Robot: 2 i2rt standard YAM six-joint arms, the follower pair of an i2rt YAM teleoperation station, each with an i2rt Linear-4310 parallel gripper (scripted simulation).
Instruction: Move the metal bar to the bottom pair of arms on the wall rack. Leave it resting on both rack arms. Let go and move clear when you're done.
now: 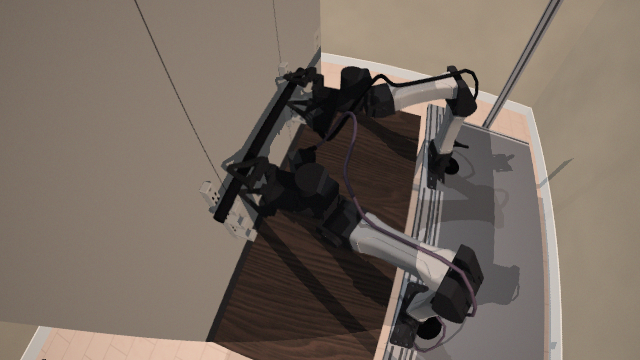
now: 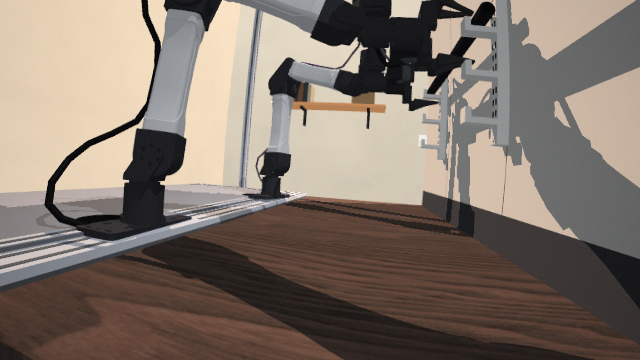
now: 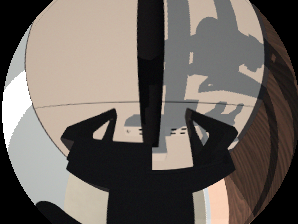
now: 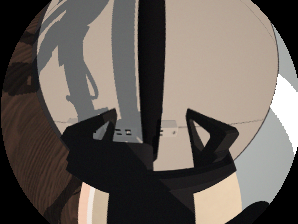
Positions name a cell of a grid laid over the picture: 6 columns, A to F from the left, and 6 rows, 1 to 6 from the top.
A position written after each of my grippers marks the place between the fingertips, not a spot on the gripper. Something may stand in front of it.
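Note:
My left gripper (image 1: C4) is visible to me, and it appears again in image 3 (image 3: D4). I also see my right gripper (image 2: E1), which is in image 4 (image 4: D4) as well. With them in the scene are a black metal bar (image 1: C3) and a wall (image 3: B2).

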